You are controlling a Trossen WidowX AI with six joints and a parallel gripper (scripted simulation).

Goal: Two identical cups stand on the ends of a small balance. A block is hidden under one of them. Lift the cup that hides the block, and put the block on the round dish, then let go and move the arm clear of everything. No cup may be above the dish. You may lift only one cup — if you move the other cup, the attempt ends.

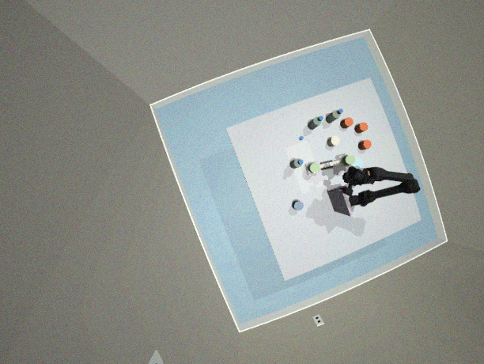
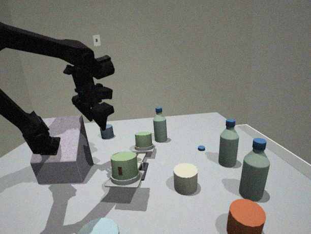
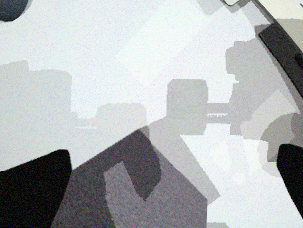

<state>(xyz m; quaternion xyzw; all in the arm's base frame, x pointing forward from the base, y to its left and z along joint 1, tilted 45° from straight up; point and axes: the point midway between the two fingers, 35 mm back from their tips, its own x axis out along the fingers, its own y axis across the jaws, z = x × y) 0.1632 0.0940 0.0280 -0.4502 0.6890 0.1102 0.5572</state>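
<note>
My gripper tip is 15 cm short of the grey block, 10 cm to the right of it and 14 cm above it. From my gripper tip the other things lie so: cream cylinder: 28 cm ahead, 12 cm to the right, 14 cm below; round light-blue dish: 6 cm ahead, 29 cm to the right, 17 cm below; grey balance: 13 cm ahead, 4 cm to the right, 14 cm below.
</note>
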